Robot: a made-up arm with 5 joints.
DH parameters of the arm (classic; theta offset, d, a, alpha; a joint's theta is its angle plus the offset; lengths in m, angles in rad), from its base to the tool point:
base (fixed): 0 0 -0.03 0
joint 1: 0 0.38 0 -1.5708
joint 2: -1.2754 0 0.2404 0
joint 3: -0.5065 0 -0.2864 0
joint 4: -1.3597 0 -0.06 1.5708
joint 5: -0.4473 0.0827 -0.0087 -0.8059
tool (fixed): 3.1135 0.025 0 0
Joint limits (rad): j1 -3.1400..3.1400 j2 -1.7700..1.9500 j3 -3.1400..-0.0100 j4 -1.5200..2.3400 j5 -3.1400..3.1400
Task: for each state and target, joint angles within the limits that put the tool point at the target. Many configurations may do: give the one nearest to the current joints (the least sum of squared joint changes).
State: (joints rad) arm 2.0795 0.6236 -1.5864 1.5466 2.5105
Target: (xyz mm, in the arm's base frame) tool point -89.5 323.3 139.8
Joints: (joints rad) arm 1.8025 0.8771 -1.3097 1.6120 2.5213
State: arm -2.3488 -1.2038 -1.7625 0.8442 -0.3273
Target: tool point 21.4 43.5 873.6
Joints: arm -2.1590 -1.2536 -1.5179 0.9879 -0.3781
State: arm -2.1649 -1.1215 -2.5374 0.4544 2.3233
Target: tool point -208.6 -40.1 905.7
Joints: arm -2.8378 -0.6612 -1.6607 0.8179 2.4281
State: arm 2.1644 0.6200 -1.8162 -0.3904 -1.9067
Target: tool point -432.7 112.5 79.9
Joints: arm 2.8830 1.1023 -1.2581 -0.2704 -1.8647
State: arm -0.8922 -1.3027 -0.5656 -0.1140 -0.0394
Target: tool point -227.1 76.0 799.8
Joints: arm -0.2731 -1.7386 -0.9619 -0.2280 -0.0206
